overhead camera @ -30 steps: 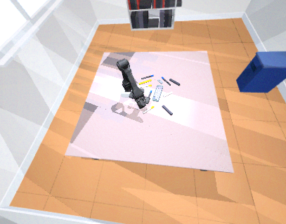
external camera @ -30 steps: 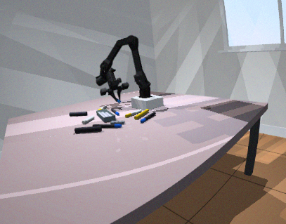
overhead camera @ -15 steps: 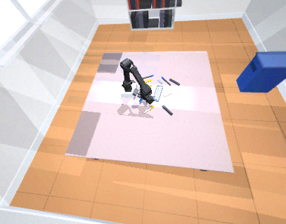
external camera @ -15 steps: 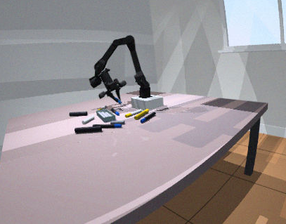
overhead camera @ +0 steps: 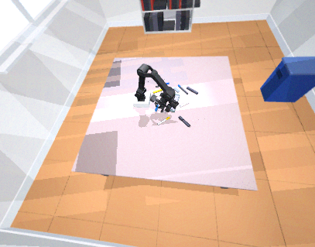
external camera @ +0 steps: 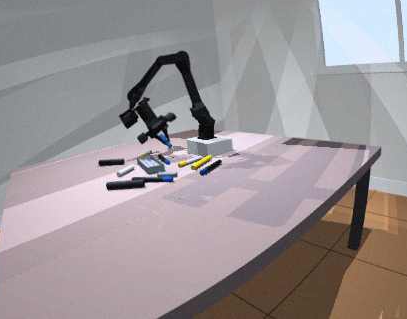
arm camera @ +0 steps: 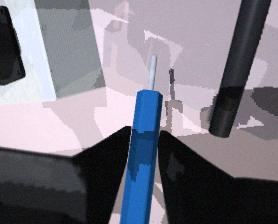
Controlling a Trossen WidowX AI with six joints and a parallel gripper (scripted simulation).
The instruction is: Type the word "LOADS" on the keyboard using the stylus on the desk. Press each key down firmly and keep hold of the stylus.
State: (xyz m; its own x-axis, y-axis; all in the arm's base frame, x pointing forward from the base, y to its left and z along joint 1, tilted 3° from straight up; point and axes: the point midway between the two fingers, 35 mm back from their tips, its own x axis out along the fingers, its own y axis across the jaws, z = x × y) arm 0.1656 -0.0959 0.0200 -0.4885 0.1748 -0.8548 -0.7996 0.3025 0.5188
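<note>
Now: gripper tip 40 mm to the right of the grey stylus tip and 20 mm above it. Also, from my gripper tip: blue stylus (10 mm to the left, 10 mm below).
</note>
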